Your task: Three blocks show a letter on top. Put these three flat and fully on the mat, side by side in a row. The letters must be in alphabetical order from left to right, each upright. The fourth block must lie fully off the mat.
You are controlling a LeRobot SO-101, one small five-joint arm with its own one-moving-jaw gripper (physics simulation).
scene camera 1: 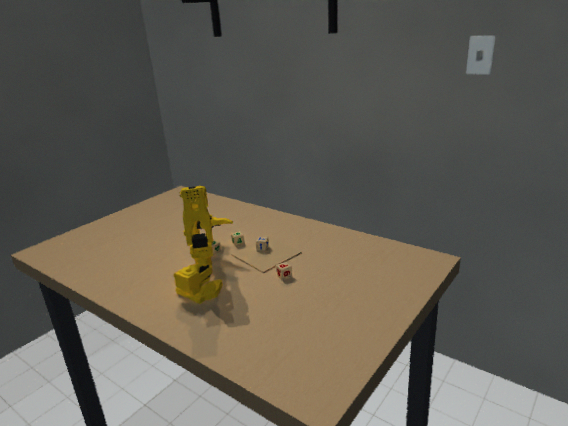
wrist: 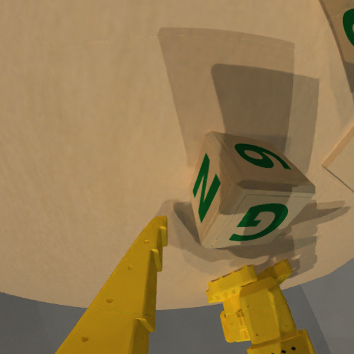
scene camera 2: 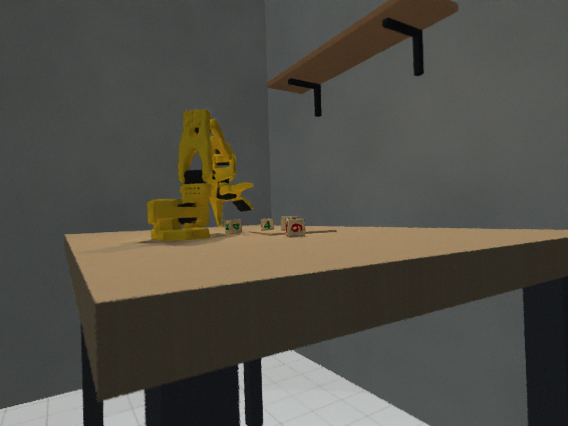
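Pixels of known places: hand, tool point: [scene camera 2: 220, 225]; arm's base, link origin: [scene camera 1: 206, 286] [scene camera 2: 190, 238].
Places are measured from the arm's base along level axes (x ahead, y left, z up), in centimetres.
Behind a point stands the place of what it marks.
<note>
My gripper [scene camera 2: 236, 205] is wide open and empty above the table near the arm; one notched jaw shows in the wrist view. A block with green marks [scene camera 1: 215, 246] {y 9.8, x 13.3, z 2.4 cm} [scene camera 2: 233, 226] {y 9.7, x 13.0, z 1.5 cm} [wrist: 252, 192] lies off the mat just beyond that jaw, G on top, N and 6 on its sides. Another green-marked block [scene camera 1: 237, 238] {y 7.8, x 20.3, z 2.3 cm} [scene camera 2: 267, 224] {y 7.5, x 20.7, z 1.6 cm} [wrist: 345, 30] lies beyond it, cut off in the wrist view. A blue-marked block [scene camera 1: 262, 244] {y -1.1, x 21.0, z 2.5 cm} appears on the tan mat [scene camera 1: 281, 254] {y -6.8, x 22.1, z 0.4 cm} [wrist: 345, 162]; whether fully is unclear. A red-marked block [scene camera 1: 284, 271] {y -14.8, x 13.1, z 2.3 cm} [scene camera 2: 295, 227] {y -15.0, x 13.6, z 1.5 cm} lies beside the mat's near edge.
The wooden table [scene camera 1: 350, 300] {y -33.1, x 14.0, z 0.0 cm} [scene camera 2: 375, 245] {y -37.5, x 9.3, z 0.0 cm} bears the yellow arm base [scene camera 1: 197, 285] {y -2.1, x -4.3, z 3.6 cm} [scene camera 2: 180, 222] {y -1.1, x -2.1, z 3.0 cm} [wrist: 265, 305]. Shadows of the arm fall around the green G block. A wall shelf [scene camera 2: 350, 47] hangs high behind the table.
</note>
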